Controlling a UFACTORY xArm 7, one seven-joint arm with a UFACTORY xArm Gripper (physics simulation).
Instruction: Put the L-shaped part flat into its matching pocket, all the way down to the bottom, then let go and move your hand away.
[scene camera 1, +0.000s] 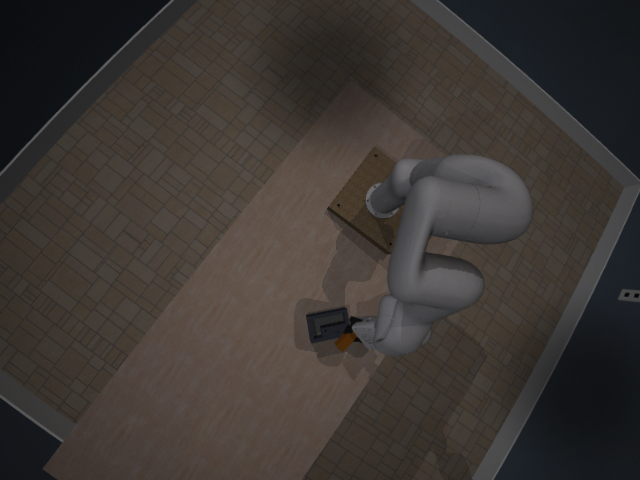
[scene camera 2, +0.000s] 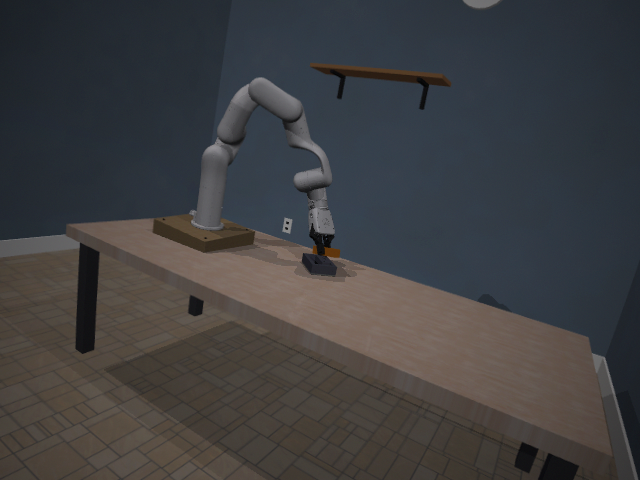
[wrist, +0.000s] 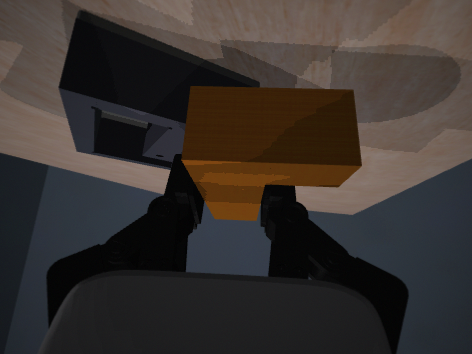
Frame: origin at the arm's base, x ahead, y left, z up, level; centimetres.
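Where they show: gripper, between the fingertips: (scene camera 1: 349, 333) (scene camera 2: 324, 254) (wrist: 234, 150); arm's base, origin of its link: (scene camera 1: 382, 200) (scene camera 2: 207, 225).
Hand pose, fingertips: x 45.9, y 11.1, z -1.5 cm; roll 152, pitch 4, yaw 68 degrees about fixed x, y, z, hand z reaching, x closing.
Note:
Things, the pixels of their centre, and the offset from my fingertips. Level surfaces: height alone.
- orange L-shaped part, middle of its body: (wrist: 261, 175) (scene camera 1: 352, 338) (scene camera 2: 328, 251) dx +0.9, dy +1.3, dz +1.2 cm
- dark grey block with the L-shaped pocket, middle of its body: (wrist: 150, 124) (scene camera 1: 328, 324) (scene camera 2: 318, 264) dx +0.9, dy -7.3, dz -2.2 cm
- pale wooden table, height of its surface: dz -4.1 cm
The orange L-shaped part (scene camera 1: 344, 341) (scene camera 2: 331, 252) (wrist: 270, 127) is held in the air by one arm, between my fingertips, beside the dark block. My gripper (scene camera 1: 354, 330) (scene camera 2: 322, 248) (wrist: 234, 150) is shut on it. The dark grey block with the L-shaped pocket (scene camera 1: 337, 334) (scene camera 2: 321, 269) (wrist: 120, 65) lies on the table. In scene camera 1 its pocket shows open and the part is at its lower right corner. In the wrist view the block is behind and left of the part, which hides some of the block and pocket.
The pale wooden table (scene camera 1: 217, 356) (scene camera 2: 392, 330) (wrist: 400, 20) bears the block and the brown base board (scene camera 1: 356, 206) (scene camera 2: 199, 237) of the arm. A wall shelf (scene camera 2: 382, 73) hangs behind. The table's long edge runs close past the gripper.

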